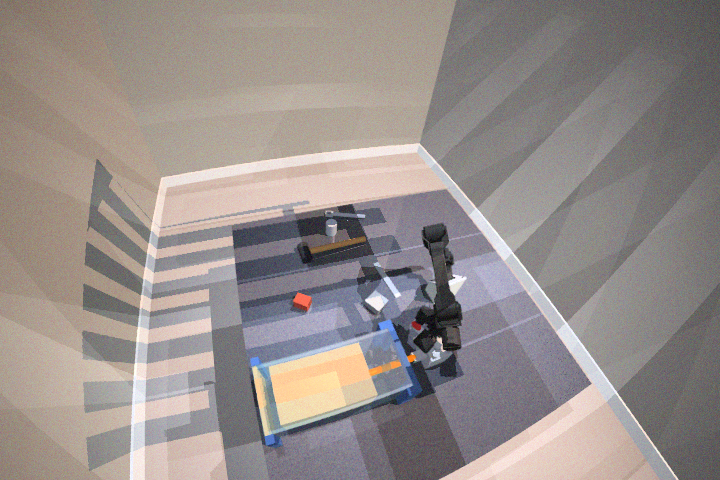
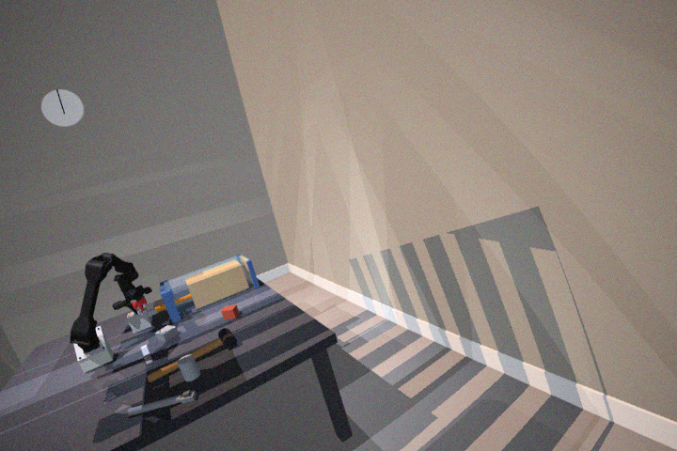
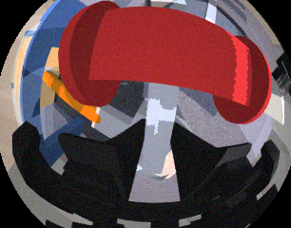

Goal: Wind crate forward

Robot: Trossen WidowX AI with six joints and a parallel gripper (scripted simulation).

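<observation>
Right now my gripper tip is 1 cm to the left of the winch handle and 2 cm below it. From my gripper tip the other things lie so: red knob 2 cm ahead, 5 cm to the right, 5 cm above; blue frame 14 cm ahead, 4 cm to the left, 2 cm above; winch 3 cm behind, 4 cm to the left, 6 cm below.
</observation>
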